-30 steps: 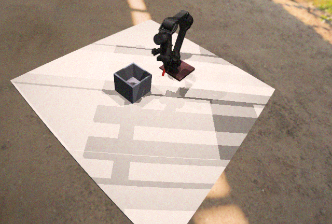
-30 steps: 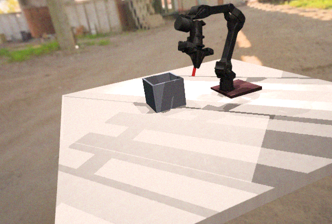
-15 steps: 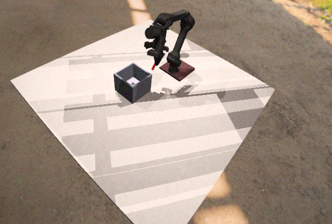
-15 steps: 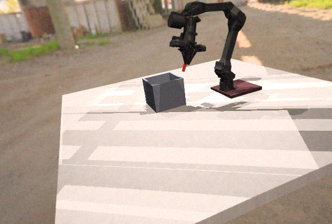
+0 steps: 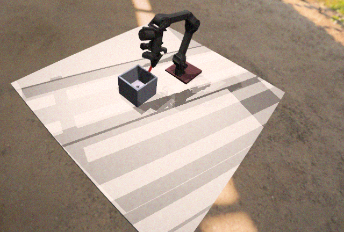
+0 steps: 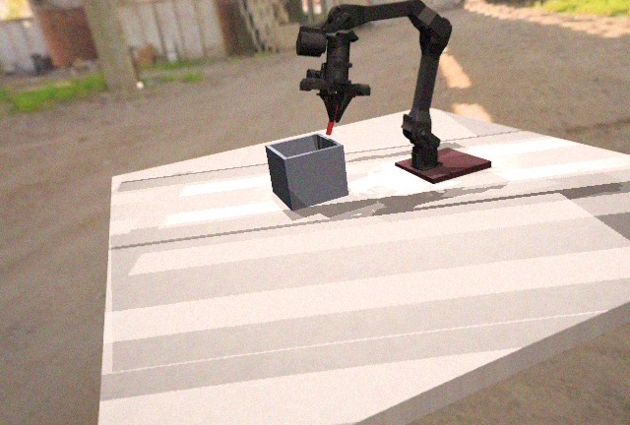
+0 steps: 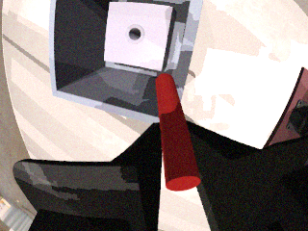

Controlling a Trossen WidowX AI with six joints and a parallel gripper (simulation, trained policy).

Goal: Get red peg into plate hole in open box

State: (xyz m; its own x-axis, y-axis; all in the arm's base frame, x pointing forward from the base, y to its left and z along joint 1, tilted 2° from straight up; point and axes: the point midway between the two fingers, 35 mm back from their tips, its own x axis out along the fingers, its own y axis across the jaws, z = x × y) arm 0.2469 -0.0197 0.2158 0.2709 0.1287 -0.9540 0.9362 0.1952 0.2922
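The plate lies 8 cm ahead of my gripper tip, 5 cm to the right of it and 14 cm below it. From my gripper tip the other things lie so: red peg: 1 cm to the right, 1 cm above.
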